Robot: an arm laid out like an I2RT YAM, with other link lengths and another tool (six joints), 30 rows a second.
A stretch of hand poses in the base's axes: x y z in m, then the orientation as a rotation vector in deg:
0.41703, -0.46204, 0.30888, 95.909, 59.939, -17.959
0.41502, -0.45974, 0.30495, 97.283, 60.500, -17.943
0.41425, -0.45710, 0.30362, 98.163, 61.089, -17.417
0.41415, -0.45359, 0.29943, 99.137, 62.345, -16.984
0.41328, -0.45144, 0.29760, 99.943, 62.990, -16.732
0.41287, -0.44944, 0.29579, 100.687, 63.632, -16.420
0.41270, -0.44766, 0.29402, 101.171, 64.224, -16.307
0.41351, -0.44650, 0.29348, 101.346, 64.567, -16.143
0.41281, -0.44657, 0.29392, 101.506, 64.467, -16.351
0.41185, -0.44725, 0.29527, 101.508, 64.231, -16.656
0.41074, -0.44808, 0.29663, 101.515, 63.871, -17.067
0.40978, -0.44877, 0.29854, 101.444, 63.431, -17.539
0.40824, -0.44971, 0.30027, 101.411, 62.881, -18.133
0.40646, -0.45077, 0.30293, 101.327, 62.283, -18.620
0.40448, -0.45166, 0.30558, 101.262, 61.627, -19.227
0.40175, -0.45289, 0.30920, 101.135, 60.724, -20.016
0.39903, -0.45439, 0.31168, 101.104, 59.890, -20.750
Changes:
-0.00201, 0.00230, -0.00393, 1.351, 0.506, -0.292
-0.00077, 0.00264, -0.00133, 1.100, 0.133, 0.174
-0.00010, 0.00351, -0.00419, 1.387, 0.603, 0.456
-0.00087, 0.00215, -0.00183, 0.975, 0.338, 0.109
-0.00041, 0.00200, -0.00181, 0.941, 0.290, 0.159
-0.00017, 0.00178, -0.00177, 0.647, 0.348, 0.161
0.00081, 0.00116, -0.00054, 0.319, 0.121, 0.181
-0.00070, -0.00007, 0.00044, 0.030, 0.103, -0.214
-0.00096, -0.00068, 0.00135, -0.179, 0.062, -0.259
-0.00111, -0.00083, 0.00136, -0.252, 0.061, -0.375
-0.00096, -0.00069, 0.00191, -0.363, 0.043, -0.410
-0.00154, -0.00094, 0.00173, -0.408, 0.067, -0.541
-0.00178, -0.00106, 0.00266, -0.433, -0.036, -0.501
-0.00198, -0.00089, 0.00265, -0.472, 0.014, -0.594
-0.00273, -0.00123, 0.00362, -0.664, -0.014, -0.784
-0.00272, -0.00150, 0.00248, -0.539, 0.005, -0.768

